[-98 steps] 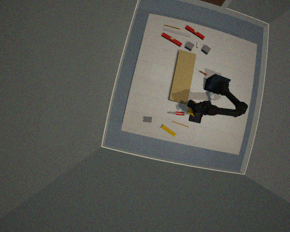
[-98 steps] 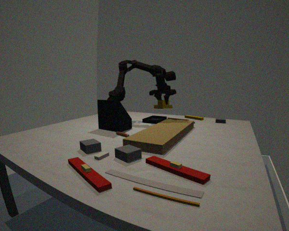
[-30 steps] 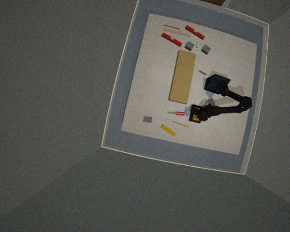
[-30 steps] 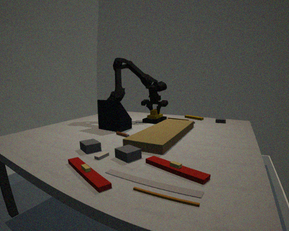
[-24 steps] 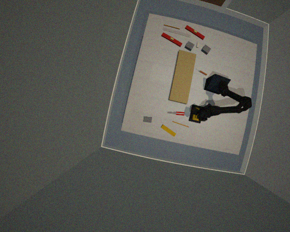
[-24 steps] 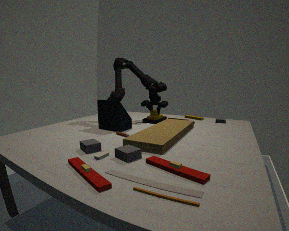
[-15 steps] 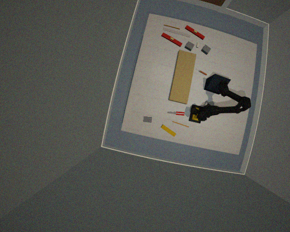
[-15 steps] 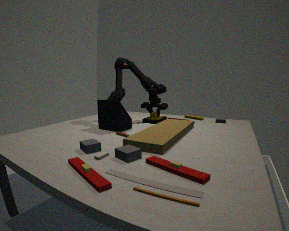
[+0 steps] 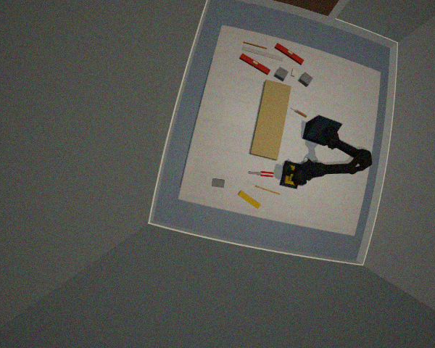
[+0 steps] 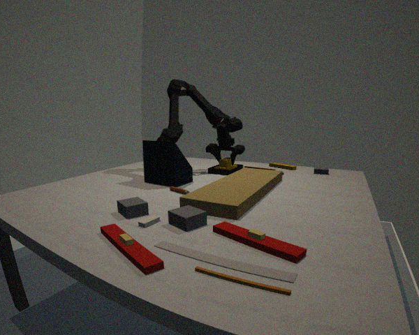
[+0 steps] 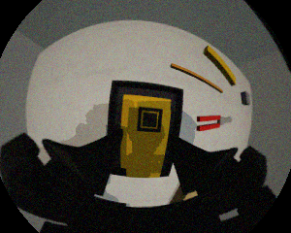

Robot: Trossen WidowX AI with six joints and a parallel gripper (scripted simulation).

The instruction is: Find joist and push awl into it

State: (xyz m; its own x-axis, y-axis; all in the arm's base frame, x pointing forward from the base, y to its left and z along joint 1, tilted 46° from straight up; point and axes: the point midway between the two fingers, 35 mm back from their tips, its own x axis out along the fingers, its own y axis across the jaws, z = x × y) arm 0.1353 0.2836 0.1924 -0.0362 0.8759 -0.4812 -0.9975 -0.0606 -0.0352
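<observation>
The yellow stud finder lies 1 cm to the left of my gripper tip and 2 cm above it. The rest, counted from my gripper tip: awl (7 cm ahead, 44 cm to the right, 2 cm below); yellow bar (22 cm ahead, 23 cm to the left, 2 cm below); black tray (1 cm to the right, 2 cm below).
</observation>
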